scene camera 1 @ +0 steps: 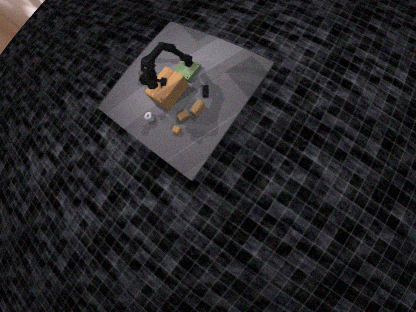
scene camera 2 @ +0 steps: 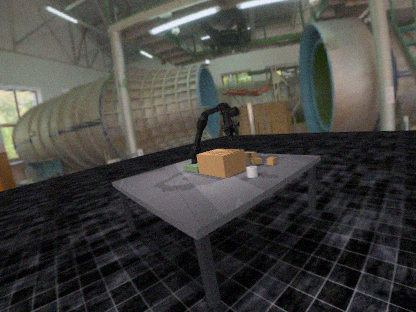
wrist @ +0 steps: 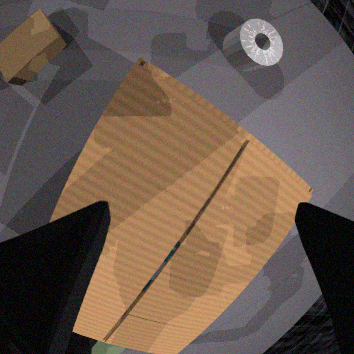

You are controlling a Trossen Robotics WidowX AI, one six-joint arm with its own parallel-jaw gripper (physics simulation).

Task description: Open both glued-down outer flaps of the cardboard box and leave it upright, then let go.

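Pixels of known places: gripper, between the fingertips: [scene camera 1: 156, 88] [scene camera 2: 230, 139] [wrist: 206, 212]; arm's base, origin of its link: [scene camera 1: 189, 63] [scene camera 2: 195, 162] [wrist: 78, 340].
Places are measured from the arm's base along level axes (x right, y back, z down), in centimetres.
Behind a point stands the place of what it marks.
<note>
The cardboard box [scene camera 1: 172, 95] @(x -12.3, y -36.2, z -5.3 cm) [scene camera 2: 220, 165] @(x 9.7, y -44.3, z -3.7 cm) stands upright on the table. Its two outer flaps lie flat and closed over the top, with a thin dark seam between them. In the wrist view the wider-looking flap [wrist: 150, 165] @(x -7.1, y -41.0, z -10.5 cm) is left of the seam and the other flap [wrist: 240, 210] @(x 2.2, y -41.5, z -10.4 cm) is right of it. Small teal marks show in the seam. My gripper [scene camera 1: 158, 84] @(x -5.6, y -41.6, z -18.9 cm) [scene camera 2: 230, 136] @(x -5.6, y -41.6, z -18.9 cm) [wrist: 206, 212] @(x -5.6, y -41.6, z -18.9 cm) is open and empty above the box top, its fingers wide apart. The black fingers hide parts of the box sides in the wrist view.
A white roll [scene camera 1: 151, 118] @(x -5.1, y -62.1, z 1.4 cm) [scene camera 2: 252, 172] @(x 0.8, y -64.4, z 1.7 cm) [wrist: 274, 45] @(x 0.1, y -62.9, z -1.0 cm) stands beside the box. Several small cardboard blocks, including one larger block [scene camera 1: 197, 107] [wrist: 27, 45], and a black object [scene camera 1: 205, 91] @(x -30.8, y -15.6, z 2.0 cm) are on the table [scene camera 1: 235, 62] @(x -34.1, y 26.5, z 5.2 cm) [scene camera 2: 175, 205] @(x 54.6, y -56.9, z 5.2 cm). The arm's green base [scene camera 1: 190, 71] @(x -6.8, y -6.4, z 0.0 cm) [scene camera 2: 191, 168] @(x 9.7, y -7.3, z 2.0 cm) is behind the box.
</note>
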